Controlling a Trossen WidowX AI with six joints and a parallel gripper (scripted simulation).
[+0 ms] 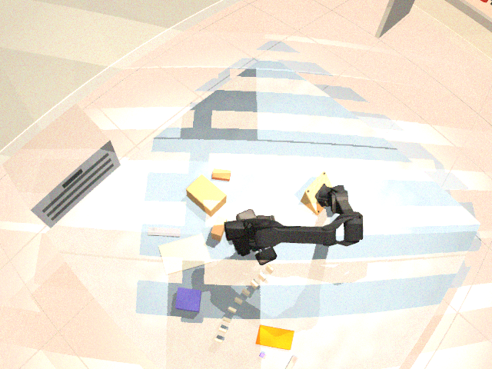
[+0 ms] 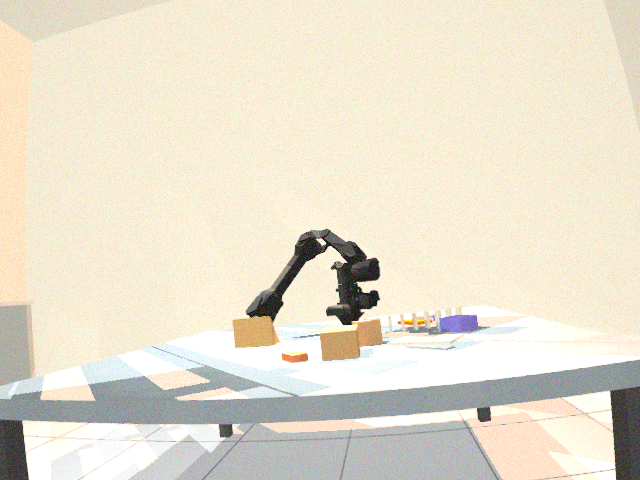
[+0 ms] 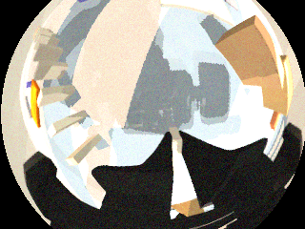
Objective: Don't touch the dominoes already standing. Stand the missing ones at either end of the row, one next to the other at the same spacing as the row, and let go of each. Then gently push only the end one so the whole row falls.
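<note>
My gripper tip is now 12 cm to the left of the tan block, 4 cm short of it and 3 cm below it. Also, from my gripper tip: tan box (24 cm to the right, 3 cm behind, 2 cm above); orange block (26 cm to the right, 14 cm behind); sheet (18 cm ahead, 16 cm to the right).
</note>
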